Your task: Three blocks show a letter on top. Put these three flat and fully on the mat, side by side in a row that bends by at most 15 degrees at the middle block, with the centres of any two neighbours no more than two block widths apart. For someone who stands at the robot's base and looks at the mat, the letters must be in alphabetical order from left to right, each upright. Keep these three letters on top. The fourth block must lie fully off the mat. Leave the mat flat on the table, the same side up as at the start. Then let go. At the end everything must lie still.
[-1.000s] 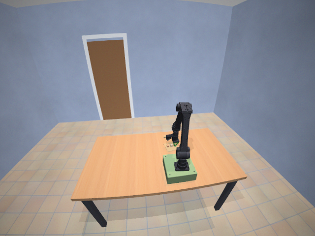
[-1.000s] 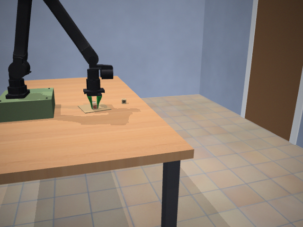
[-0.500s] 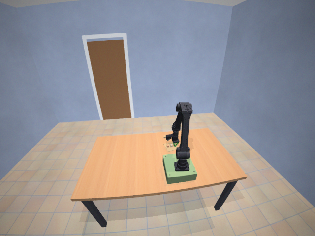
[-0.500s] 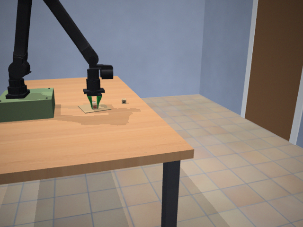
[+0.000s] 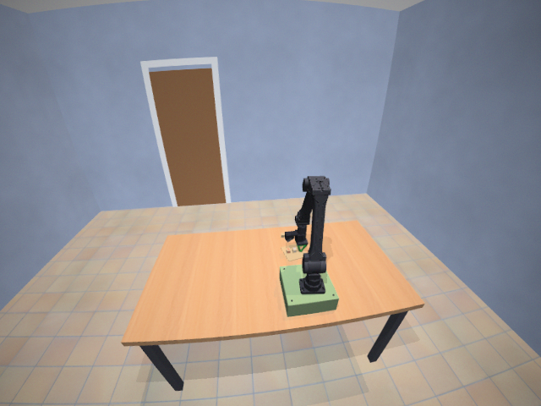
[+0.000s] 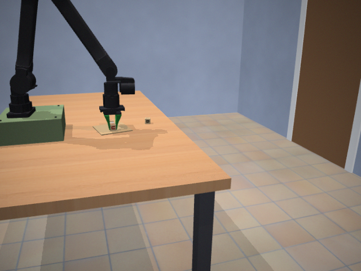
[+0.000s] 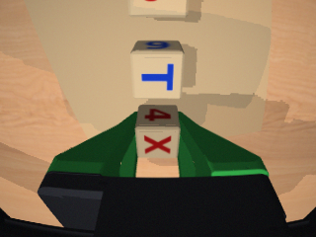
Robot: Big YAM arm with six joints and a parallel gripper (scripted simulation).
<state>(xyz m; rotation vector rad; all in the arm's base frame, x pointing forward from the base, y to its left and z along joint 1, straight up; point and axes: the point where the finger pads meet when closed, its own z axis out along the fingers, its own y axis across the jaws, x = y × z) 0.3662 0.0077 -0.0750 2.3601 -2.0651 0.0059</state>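
My hand is 4 cm to the right of the tan mat and 2 cm above it.
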